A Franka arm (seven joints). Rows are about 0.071 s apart.
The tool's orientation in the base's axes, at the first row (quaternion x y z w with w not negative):
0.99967 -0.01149 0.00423 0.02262
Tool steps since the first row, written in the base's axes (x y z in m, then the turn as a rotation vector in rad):
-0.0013 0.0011 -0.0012 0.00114 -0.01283 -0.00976
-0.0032 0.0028 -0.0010 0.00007 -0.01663 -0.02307
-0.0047 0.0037 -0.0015 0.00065 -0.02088 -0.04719
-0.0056 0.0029 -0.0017 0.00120 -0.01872 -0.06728
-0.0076 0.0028 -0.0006 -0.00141 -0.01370 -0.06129
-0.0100 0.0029 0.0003 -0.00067 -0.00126 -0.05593
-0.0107 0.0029 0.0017 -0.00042 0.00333 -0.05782
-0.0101 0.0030 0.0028 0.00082 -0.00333 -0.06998
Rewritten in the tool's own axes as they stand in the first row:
-0.0013 -0.0011 0.0011 0.00134 0.01235 0.01034
-0.0033 -0.0028 0.0008 0.00024 0.01557 0.02380
-0.0048 -0.0037 0.0013 0.00070 0.01871 0.04809
-0.0057 -0.0028 0.0015 0.00102 0.01563 0.06807
-0.0077 -0.0026 0.0004 -0.00165 0.01095 0.06183
-0.0101 -0.0027 -0.0005 -0.00114 -0.00125 0.05592
-0.0107 -0.0026 -0.0019 -0.00101 -0.00593 0.05760
-0.0101 -0.0026 -0.0030 0.00027 0.00015 0.07006

